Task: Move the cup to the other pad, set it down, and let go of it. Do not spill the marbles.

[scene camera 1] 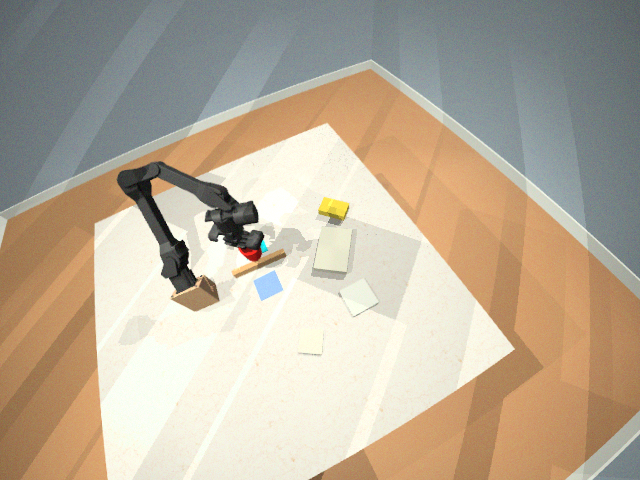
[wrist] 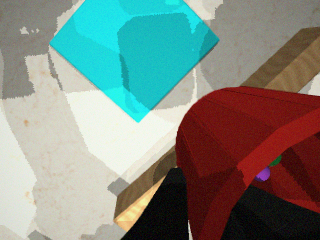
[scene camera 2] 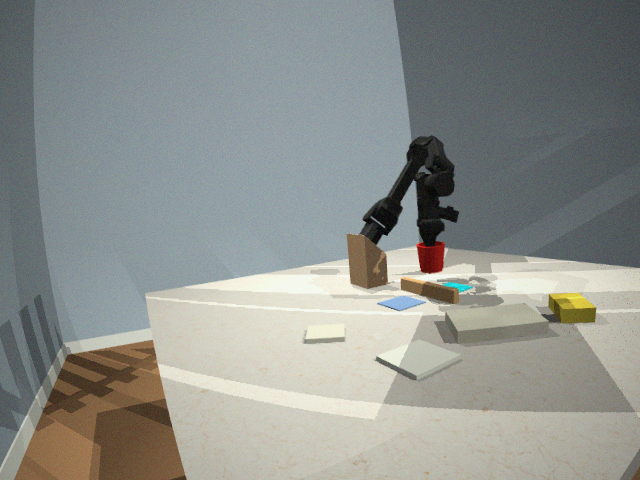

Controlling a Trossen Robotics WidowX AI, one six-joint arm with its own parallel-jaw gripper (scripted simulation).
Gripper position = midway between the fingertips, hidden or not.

Observation:
In view: the gripper point(scene camera 2: 430, 255), a red cup point(scene camera 2: 430, 258), a yellow block point(scene camera 2: 568, 307), a grey slab point(scene camera 1: 332, 256), a cyan pad point(wrist: 135, 59) and a wooden bar point(scene camera 2: 427, 289).
The red cup shows as well in the wrist view point(wrist: 227, 137). The gripper is seen too in scene camera 1 point(scene camera 1: 244, 248) and in the wrist view point(wrist: 189, 176). The wrist view misses the yellow block: it is out of frame. The wrist view does not show the grey slab: it is out of frame.

